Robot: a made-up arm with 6 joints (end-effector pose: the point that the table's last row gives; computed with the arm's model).
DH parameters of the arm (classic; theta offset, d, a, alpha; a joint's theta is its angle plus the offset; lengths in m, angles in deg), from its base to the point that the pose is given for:
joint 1: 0 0.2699 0 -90
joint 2: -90 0 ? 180
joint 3: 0 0 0 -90
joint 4: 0 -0.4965 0 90
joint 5: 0 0.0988 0 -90
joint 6: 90 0 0 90
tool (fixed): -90 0 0 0
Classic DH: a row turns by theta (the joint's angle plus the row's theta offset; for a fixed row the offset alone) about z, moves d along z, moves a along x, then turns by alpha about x.
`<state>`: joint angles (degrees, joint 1 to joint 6).
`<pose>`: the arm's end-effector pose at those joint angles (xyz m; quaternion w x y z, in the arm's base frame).
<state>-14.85 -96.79 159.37 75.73 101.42 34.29</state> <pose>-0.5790 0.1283 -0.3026 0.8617 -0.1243 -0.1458 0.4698</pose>
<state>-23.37 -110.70 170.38 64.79 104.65 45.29</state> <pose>-0.3387 0.1005 -0.4019 0.8357 -0.3722 -0.3107 0.2579</pose>
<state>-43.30 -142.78 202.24 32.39 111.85 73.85</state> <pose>0.0505 -0.1622 -0.2618 0.3180 -0.7157 -0.4951 -0.3761</pose>
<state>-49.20 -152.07 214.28 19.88 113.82 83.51</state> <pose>0.0750 -0.2291 -0.1461 0.0779 -0.6704 -0.4955 -0.5468</pose>
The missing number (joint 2, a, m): 0.5708
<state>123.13 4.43 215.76 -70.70 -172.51 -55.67</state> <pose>0.2615 -0.3410 0.6605 0.4314 0.1925 -0.2650 0.8406</pose>
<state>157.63 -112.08 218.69 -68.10 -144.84 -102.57</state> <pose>0.1439 -0.0194 -0.2671 0.3027 -0.8277 0.3879 -0.2698</pose>
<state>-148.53 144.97 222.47 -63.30 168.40 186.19</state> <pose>-0.4678 -0.2343 0.2681 0.5607 -0.5165 0.3142 0.5658</pose>
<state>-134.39 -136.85 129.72 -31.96 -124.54 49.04</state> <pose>0.2705 0.3961 -0.6390 0.3421 0.8780 -0.0334 0.3331</pose>
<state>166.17 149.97 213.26 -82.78 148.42 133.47</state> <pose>-0.5761 0.1546 0.1752 0.8777 -0.0791 0.3930 0.2627</pose>
